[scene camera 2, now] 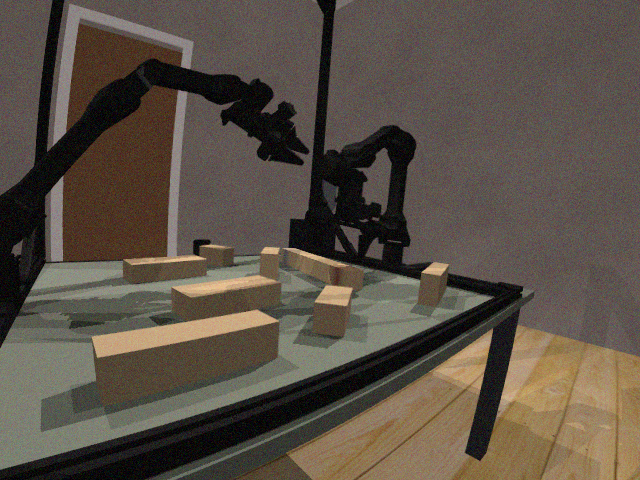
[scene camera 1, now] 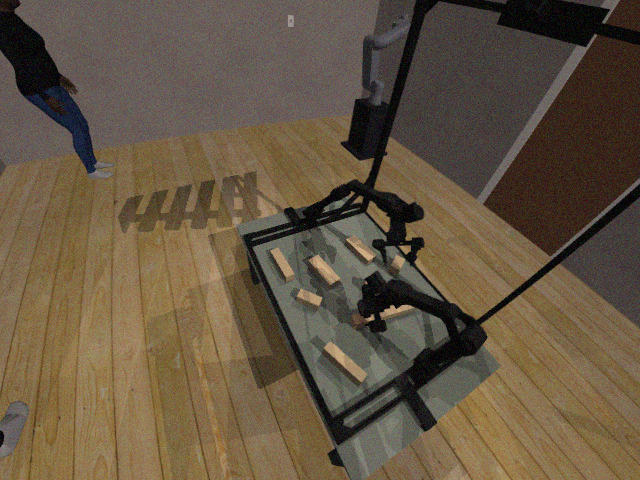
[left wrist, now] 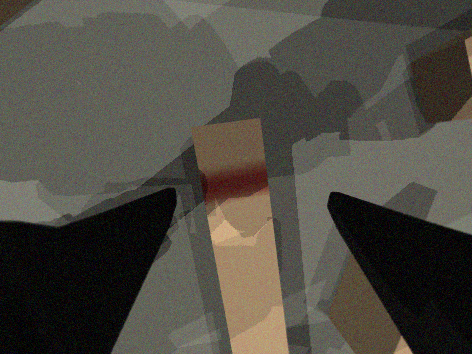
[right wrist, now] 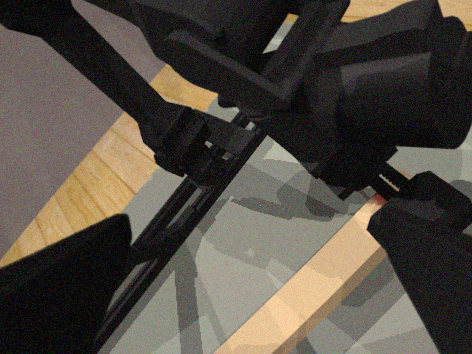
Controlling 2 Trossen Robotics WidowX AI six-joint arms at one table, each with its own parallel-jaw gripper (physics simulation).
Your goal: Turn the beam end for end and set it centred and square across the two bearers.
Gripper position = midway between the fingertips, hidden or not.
The left gripper (scene camera 2: 342, 259) is open, with nothing in its grasp. Also in view: a beam (scene camera 2: 334, 273). The right gripper (scene camera 2: 306, 158) is open, with nothing in its grasp.
